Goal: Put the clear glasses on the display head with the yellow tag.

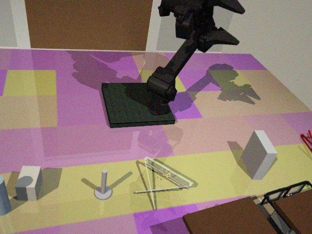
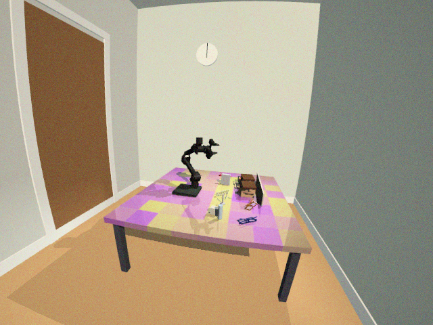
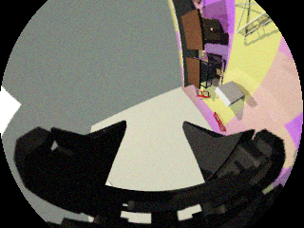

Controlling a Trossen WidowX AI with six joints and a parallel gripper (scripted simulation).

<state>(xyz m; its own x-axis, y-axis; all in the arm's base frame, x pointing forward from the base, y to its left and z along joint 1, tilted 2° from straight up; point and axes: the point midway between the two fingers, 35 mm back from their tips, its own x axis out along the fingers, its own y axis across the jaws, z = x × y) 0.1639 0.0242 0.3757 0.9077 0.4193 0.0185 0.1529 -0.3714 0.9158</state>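
Now: the grey post 37 cm below my gripper tip, 31 cm to the right of it and 6 cm ahead of it. From my gripper tip the other things lie so: display head 34 cm below, 26 cm ahead, 11 cm to the right; blue cylinder 52 cm to the right, 34 cm below, 3 cm ahead; grey box 34 cm below, 14 cm to the left, 10 cm ahead.
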